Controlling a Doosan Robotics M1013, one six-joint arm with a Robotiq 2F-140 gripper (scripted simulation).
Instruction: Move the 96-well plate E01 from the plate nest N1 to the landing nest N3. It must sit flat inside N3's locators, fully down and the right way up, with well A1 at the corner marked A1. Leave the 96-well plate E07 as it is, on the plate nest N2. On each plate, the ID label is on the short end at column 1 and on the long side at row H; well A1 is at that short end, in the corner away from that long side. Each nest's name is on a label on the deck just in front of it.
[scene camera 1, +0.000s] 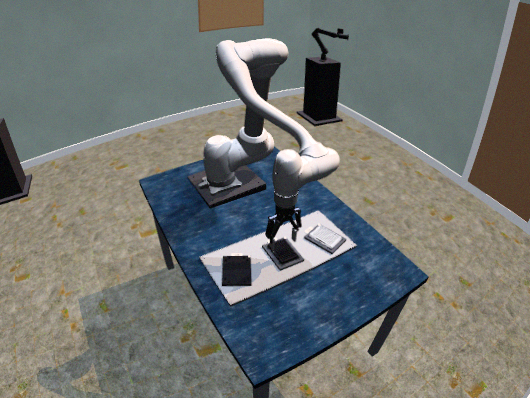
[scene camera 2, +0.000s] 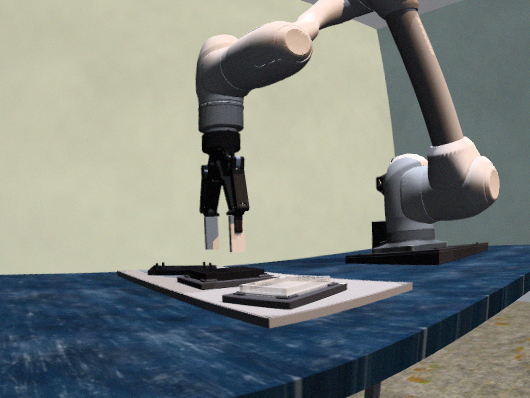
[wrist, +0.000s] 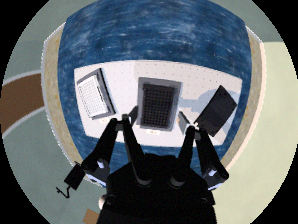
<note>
In view: the gripper (scene camera 2: 224, 250), a dark 96-well plate (wrist: 161, 120), a clear 96-well plate (scene camera 2: 285, 286) and a dark nest (wrist: 153, 81).
The clear 96-well plate is seen too in the wrist view (wrist: 88, 94). The gripper also shows in scene camera 1 (scene camera 1: 282, 244) and in the wrist view (wrist: 158, 113).
</note>
